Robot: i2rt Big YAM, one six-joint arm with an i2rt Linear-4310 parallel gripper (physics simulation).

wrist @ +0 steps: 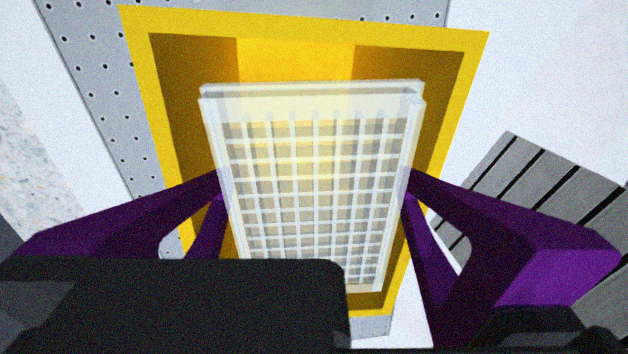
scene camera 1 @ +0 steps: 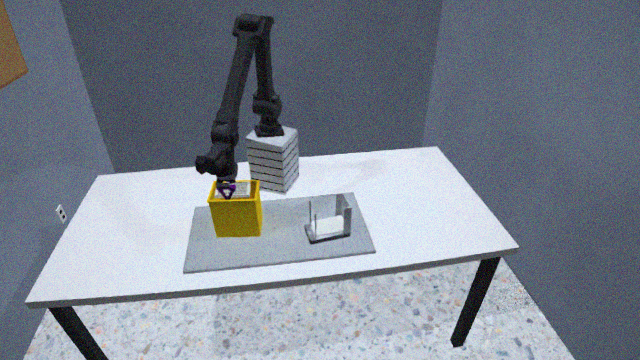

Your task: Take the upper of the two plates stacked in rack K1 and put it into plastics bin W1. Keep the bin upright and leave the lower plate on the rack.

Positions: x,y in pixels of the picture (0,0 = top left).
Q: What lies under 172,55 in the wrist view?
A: A yellow plastics bin W1.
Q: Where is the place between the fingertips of my gripper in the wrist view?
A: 314,176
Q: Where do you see a yellow plastics bin W1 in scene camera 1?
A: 238,217
